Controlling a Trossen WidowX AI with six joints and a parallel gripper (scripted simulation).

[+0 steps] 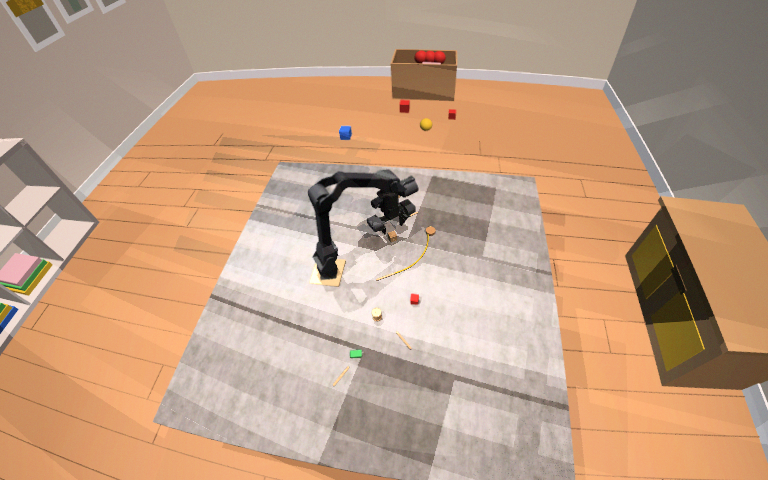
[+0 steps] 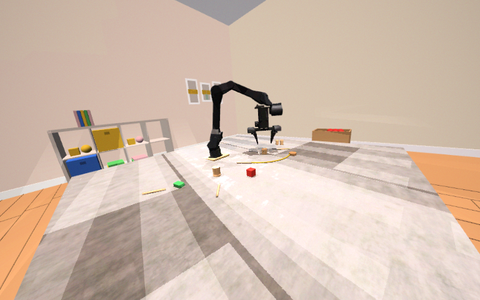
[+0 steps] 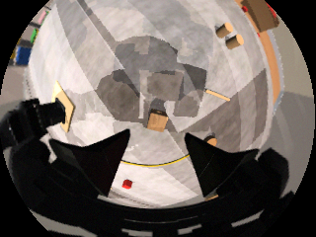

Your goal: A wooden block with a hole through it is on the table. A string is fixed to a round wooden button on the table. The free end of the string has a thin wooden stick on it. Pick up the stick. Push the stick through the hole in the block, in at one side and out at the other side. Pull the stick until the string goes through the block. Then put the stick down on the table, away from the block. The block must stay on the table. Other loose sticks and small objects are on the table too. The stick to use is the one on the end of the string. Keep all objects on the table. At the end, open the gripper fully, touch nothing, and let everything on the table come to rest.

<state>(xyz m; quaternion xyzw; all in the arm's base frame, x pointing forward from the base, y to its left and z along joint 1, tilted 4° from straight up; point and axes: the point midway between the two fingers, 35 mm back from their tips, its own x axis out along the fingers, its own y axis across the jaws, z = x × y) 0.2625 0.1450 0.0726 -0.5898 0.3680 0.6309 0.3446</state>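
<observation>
The small wooden block lies 4 cm below my gripper tip. From my gripper tip the other things lie so: round wooden button (16 cm ahead, 5 cm below, 2 cm to the left); then red cube (29 cm to the right, 6 cm ahead, 5 cm below); then loose stick (13 cm to the left, 10 cm ahead, 6 cm below).
</observation>
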